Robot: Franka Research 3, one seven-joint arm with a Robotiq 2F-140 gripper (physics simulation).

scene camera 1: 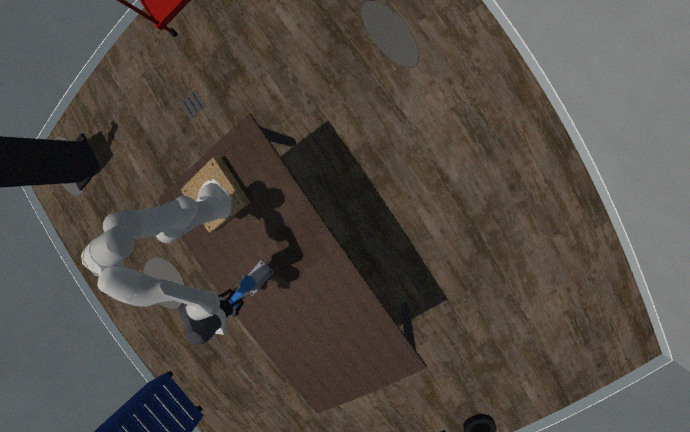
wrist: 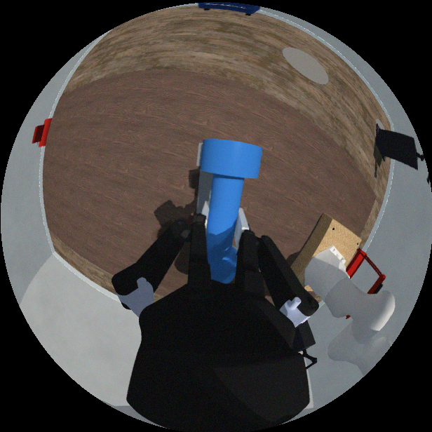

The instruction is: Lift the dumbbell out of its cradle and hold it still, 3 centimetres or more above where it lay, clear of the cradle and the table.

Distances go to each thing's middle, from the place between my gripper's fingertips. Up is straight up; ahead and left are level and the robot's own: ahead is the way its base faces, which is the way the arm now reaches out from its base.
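Position of the blue dumbbell (wrist: 229, 161): 30 mm above my hand.
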